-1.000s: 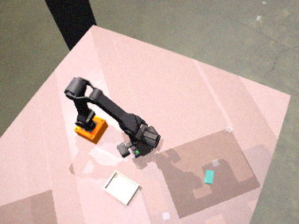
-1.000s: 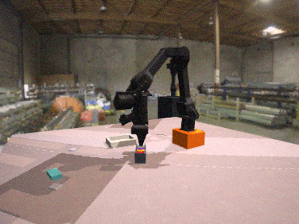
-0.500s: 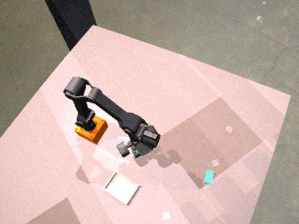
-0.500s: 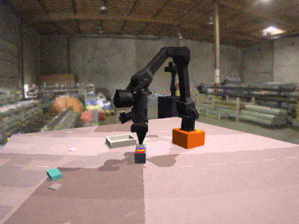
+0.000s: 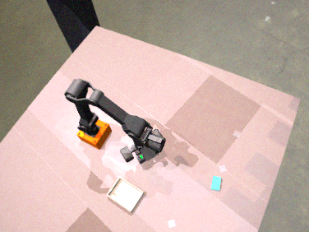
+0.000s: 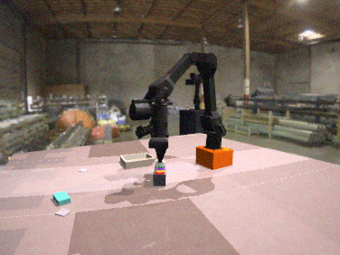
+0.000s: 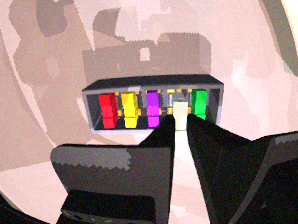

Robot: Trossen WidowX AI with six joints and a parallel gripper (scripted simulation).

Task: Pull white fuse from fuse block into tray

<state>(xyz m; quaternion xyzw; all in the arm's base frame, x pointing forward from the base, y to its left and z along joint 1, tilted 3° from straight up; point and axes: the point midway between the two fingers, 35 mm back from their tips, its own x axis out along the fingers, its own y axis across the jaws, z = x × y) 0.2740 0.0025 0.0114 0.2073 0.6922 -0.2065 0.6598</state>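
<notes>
Now: gripper tip 3 cm above the purple fuse, 2 cm to the right of it and 1 cm short of it. Also, from my gripper tip: white fuse: 1 cm below; green fuse: 3 cm below, 2 cm to the right, 1 cm behind; yellow fuse: 3 cm to the left, 3 cm below, 2 cm ahead.
</notes>
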